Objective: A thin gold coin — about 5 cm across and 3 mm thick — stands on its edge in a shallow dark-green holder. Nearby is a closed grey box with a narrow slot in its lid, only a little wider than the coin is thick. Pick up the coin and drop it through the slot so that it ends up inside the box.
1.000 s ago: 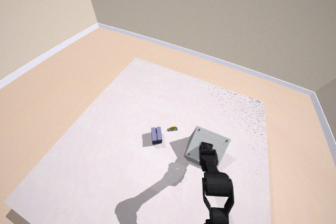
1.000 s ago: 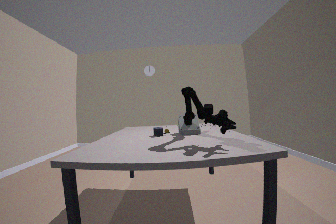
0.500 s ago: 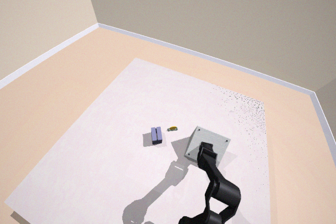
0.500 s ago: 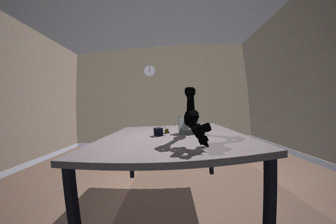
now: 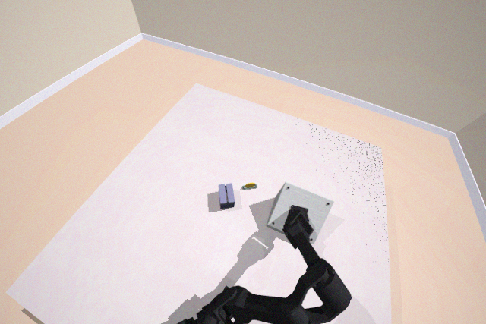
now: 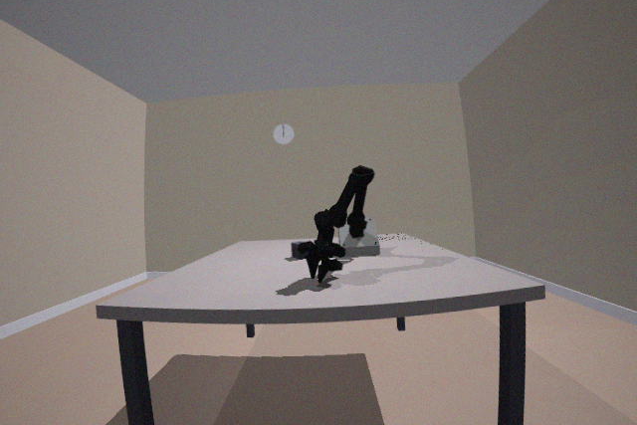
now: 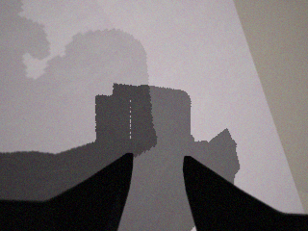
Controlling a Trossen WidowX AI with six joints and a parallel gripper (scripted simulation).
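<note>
Right now the thin gold coin is 50 mm behind my gripper tip, 540 mm to the right of it and 10 mm above it.
</note>
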